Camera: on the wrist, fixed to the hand. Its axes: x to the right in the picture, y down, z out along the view.
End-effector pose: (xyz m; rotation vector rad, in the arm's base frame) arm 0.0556 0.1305 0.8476 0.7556 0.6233 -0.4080
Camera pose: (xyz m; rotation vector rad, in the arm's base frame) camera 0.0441 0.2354 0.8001 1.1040 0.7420 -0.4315
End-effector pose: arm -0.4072 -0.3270 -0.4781 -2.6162 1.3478 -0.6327
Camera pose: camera -0.4774 -0.3501 -0.3891 -2.3462 1.1952 -1.0211
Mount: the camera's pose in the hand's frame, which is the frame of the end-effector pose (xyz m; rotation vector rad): 0.0097 0.0393 -0.1084 0.3119 0.1898 0.0113
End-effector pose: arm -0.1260 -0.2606 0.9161 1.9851 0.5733 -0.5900
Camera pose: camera -0.0762 -0.1801 0.9827 2.3552 0.6136 -0.5107
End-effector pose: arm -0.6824 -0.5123 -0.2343 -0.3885 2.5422 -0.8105
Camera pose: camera -0.7488 -0.4334 -0.1819 -0.2039 2.5241 -1.2698
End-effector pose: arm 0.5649 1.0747 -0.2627 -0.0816 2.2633 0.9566
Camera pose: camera 0.4851 1.0340 -0.1894 -0.0232 2.5634 0.6123
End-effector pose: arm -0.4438 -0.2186 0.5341 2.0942 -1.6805 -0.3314
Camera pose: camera -0.4275 -0.2150 0.6486 2.2498 -1.7168 0.1405
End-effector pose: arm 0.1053 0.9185 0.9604 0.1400 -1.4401 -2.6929
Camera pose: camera 0.1100 0.8062 0.9328 0.3938 -1.7774 -2.3513
